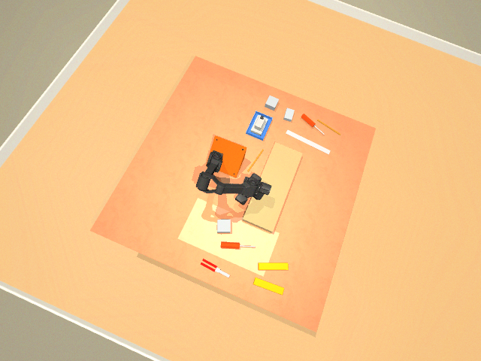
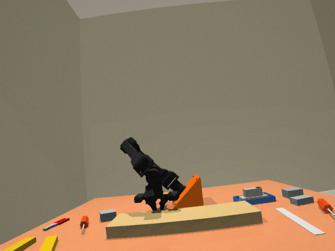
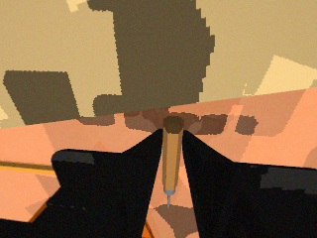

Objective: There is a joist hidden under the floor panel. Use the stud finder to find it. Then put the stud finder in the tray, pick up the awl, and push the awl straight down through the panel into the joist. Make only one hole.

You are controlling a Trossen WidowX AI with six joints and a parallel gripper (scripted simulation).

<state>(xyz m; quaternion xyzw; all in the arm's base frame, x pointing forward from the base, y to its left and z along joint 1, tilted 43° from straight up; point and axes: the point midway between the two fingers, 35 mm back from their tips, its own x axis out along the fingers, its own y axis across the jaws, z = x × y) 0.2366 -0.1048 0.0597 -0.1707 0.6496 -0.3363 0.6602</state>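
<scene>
My gripper tip is now 6 cm past the awl and 1 cm to the right of it. From my gripper tip the other things lie so: grey stud finder (8 cm behind, 46 cm to the left, 5 cm above); blue tray (8 cm behind, 44 cm to the left, 1 cm above); square indicator (8 cm behind, 47 cm to the left, 6 cm above).
</scene>
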